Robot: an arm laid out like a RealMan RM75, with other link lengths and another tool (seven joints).
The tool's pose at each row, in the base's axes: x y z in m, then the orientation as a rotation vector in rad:
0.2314 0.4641 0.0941 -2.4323 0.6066 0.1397
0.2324 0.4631 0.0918 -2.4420 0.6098 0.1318
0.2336 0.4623 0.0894 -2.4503 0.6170 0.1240
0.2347 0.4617 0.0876 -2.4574 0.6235 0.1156
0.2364 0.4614 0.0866 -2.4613 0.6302 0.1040
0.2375 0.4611 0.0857 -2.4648 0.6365 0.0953
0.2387 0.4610 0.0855 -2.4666 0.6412 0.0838
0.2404 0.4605 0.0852 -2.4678 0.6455 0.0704
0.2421 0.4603 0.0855 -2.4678 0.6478 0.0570
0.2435 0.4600 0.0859 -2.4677 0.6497 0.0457
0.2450 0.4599 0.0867 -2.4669 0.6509 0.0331
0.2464 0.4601 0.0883 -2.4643 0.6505 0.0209
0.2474 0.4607 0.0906 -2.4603 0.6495 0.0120
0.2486 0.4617 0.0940 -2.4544 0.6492 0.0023
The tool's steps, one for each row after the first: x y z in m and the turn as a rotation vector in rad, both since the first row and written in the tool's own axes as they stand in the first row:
0.0018 0.0015 0.0013 -0.0080 0.0084 -0.0009
0.0038 0.0028 0.0028 -0.0153 0.0176 0.0012
0.0054 0.0037 0.0039 -0.0212 0.0267 0.0029
0.0073 0.0037 0.0046 -0.0235 0.0373 0.0044
0.0086 0.0039 0.0052 -0.0260 0.0458 0.0063
0.0098 0.0036 0.0054 -0.0262 0.0553 0.0067
0.0115 0.0033 0.0054 -0.0253 0.0660 0.0064
0.0131 0.0025 0.0051 -0.0231 0.0758 0.0049
0.0143 0.0018 0.0047 -0.0212 0.0841 0.0036
0.0155 0.0008 0.0040 -0.0183 0.0929 0.0016
0.0163 -0.0009 0.0029 -0.0136 0.1007 -0.0012
0.0164 -0.0030 0.0015 -0.0080 0.1058 -0.0035
0.0162 -0.0061 -0.0006 -0.0006 0.1113 -0.0052

